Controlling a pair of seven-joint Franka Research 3 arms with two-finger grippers.
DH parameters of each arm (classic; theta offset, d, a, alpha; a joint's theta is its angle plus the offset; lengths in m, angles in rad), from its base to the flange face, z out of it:
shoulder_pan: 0 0.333 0 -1.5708
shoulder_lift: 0 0 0 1.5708
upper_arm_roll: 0 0.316 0.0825 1.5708
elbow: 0 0 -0.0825 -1.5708
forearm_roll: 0 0.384 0 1.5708
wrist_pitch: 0 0 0.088 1.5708
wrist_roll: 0 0.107 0 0
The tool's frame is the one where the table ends.
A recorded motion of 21 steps. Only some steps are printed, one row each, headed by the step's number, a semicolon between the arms.
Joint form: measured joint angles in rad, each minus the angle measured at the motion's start. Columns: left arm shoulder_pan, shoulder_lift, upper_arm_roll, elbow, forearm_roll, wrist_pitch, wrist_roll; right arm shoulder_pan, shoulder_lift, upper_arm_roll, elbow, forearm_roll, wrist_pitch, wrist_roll.
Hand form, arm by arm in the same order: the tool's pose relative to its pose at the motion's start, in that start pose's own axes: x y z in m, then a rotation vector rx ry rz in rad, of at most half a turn. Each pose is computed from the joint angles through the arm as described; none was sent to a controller.
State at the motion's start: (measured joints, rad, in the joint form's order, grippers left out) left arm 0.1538 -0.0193 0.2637 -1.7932 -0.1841 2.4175 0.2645; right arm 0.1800 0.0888 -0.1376 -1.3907 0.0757 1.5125 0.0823
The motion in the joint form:
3: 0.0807 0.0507 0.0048 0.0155 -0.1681 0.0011 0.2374; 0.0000 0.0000 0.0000 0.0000 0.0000 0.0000 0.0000
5: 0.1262 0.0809 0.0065 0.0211 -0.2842 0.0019 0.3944; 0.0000 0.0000 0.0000 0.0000 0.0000 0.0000 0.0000
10: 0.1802 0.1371 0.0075 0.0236 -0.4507 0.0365 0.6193; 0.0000 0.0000 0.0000 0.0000 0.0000 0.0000 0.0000
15: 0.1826 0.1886 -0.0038 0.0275 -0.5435 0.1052 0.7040; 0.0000 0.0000 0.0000 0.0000 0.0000 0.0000 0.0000
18: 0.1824 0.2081 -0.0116 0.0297 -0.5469 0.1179 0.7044; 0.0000 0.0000 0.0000 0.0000 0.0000 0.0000 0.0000
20: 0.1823 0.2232 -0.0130 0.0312 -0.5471 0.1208 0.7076; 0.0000 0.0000 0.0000 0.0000 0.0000 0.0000 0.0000
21: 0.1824 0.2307 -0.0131 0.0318 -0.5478 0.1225 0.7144; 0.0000 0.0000 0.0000 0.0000 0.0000 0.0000 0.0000
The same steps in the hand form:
3: -0.0094 -0.0502 0.0182 -0.0456 0.0094 0.0462; 0.0000 0.0000 0.0000 0.0000 0.0000 0.0000
5: -0.0179 -0.0786 0.0297 -0.0801 0.0289 0.0779; 0.0000 0.0000 0.0000 0.0000 0.0000 0.0000
10: -0.0328 -0.1155 0.0536 -0.1048 0.0787 0.1250; 0.0000 0.0000 0.0000 0.0000 0.0000 0.0000
15: -0.0370 -0.1185 0.0800 -0.1008 0.1196 0.1307; 0.0000 0.0000 0.0000 0.0000 0.0000 0.0000
18: -0.0388 -0.1158 0.0915 -0.1001 0.1117 0.1305; 0.0000 0.0000 0.0000 0.0000 0.0000 0.0000
20: -0.0415 -0.1156 0.1003 -0.1003 0.1002 0.1328; 0.0000 0.0000 0.0000 0.0000 0.0000 0.0000
21: -0.0431 -0.1161 0.1046 -0.0997 0.0950 0.1381; 0.0000 0.0000 0.0000 0.0000 0.0000 0.0000

